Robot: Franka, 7 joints.
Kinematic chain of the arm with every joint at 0, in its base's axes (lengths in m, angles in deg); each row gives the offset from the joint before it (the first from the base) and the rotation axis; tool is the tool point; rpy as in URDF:
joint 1: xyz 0 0 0.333 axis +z
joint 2: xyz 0 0 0 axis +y
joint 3: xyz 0 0 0.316 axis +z
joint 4: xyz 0.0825 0 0 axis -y
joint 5: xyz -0.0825 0 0.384 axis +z
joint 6: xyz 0 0 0 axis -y
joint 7: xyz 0.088 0 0 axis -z
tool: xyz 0 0 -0.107 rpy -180 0 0
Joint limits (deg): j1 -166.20..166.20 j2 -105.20..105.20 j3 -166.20..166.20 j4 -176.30..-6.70 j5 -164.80..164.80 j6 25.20..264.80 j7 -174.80..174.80
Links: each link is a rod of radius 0.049 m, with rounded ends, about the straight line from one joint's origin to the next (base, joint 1, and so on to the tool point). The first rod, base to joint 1, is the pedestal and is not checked.
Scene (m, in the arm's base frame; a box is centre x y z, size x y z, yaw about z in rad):
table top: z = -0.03
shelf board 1: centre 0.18 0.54 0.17 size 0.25 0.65 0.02 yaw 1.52
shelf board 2: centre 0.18 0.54 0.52 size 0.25 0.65 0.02 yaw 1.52
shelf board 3: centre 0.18 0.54 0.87 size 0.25 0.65 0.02 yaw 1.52
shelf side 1: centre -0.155 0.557 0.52 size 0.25 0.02 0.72 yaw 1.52
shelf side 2: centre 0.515 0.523 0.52 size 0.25 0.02 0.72 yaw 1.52
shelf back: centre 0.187 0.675 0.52 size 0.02 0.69 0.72 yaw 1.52
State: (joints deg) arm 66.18 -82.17 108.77 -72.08 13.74 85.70 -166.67
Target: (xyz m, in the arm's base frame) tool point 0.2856 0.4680 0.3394
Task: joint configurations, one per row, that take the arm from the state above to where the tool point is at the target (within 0.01 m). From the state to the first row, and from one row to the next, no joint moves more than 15 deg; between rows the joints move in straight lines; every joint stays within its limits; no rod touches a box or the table.
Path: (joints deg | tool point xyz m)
1: 57.29 -84.36 99.07 -85.36 16.06 77.06 -164.98 | -0.6116 0.0059 0.2472
2: 48.39 -86.56 89.37 -98.63 18.39 68.41 -163.28 | -0.5130 0.1726 0.3095
3: 39.50 -88.75 79.67 -111.91 20.71 59.77 -161.59 | -0.3762 0.2652 0.3674
4: 30.61 -90.94 69.97 -125.18 23.03 51.13 -159.90 | -0.2375 0.2867 0.4084
5: 21.71 -93.14 60.27 -138.46 25.35 42.49 -158.20 | -0.1243 0.2559 0.4264
6: 12.82 -95.33 50.57 -151.73 27.68 33.84 -156.51 | -0.0500 0.1988 0.4217
7: 3.93 -97.52 40.87 -165.01 30.00 25.20 -154.81 | -0.0139 0.1393 0.3990
8: -4.82 -94.30 49.83 -159.57 25.44 37.17 -157.19 | 0.0364 0.1637 0.3994
9: -13.57 -91.08 58.79 -154.13 20.89 49.15 -159.56 | 0.0918 0.1857 0.3986
10: -22.32 -87.86 67.75 -148.69 16.33 61.12 -161.93 | 0.1513 0.2078 0.3915
11: -31.08 -84.63 76.71 -143.25 11.77 73.10 -164.30 | 0.2134 0.2304 0.3730
12: -39.83 -81.41 85.68 -137.81 7.22 85.07 -166.67 | 0.2747 0.2531 0.3394
13: -42.48 -81.03 87.80 -124.64 8.44 91.84 -166.67 | 0.2914 0.3599 0.3399
14: -45.14 -80.65 89.93 -111.47 9.67 98.62 -166.67 | 0.2856 0.4680 0.3393

